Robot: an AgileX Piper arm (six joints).
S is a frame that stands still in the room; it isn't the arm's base.
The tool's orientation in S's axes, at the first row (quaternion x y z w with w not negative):
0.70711, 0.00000, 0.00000, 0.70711
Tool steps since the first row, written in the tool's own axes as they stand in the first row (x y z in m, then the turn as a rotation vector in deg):
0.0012, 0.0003, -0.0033, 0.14, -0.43, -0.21
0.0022, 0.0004, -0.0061, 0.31, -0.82, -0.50
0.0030, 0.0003, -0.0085, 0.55, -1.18, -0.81
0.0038, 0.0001, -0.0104, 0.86, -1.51, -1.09
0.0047, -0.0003, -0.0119, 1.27, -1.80, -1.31
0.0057, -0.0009, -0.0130, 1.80, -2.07, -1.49
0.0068, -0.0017, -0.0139, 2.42, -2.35, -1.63
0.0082, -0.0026, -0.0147, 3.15, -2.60, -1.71
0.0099, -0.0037, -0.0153, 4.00, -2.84, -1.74
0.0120, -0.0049, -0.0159, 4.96, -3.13, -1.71
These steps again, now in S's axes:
0.0012, 0.0033, 0.0003, 0.14, 0.21, -0.43
0.0022, 0.0061, 0.0004, 0.31, 0.50, -0.82
0.0030, 0.0085, 0.0003, 0.55, 0.81, -1.18
0.0038, 0.0104, 0.0001, 0.86, 1.09, -1.51
0.0047, 0.0119, -0.0003, 1.27, 1.31, -1.80
0.0057, 0.0130, -0.0009, 1.80, 1.49, -2.07
0.0068, 0.0139, -0.0017, 2.42, 1.63, -2.35
0.0082, 0.0147, -0.0026, 3.15, 1.71, -2.60
0.0099, 0.0153, -0.0037, 4.00, 1.74, -2.84
0.0120, 0.0159, -0.0049, 4.96, 1.71, -3.13

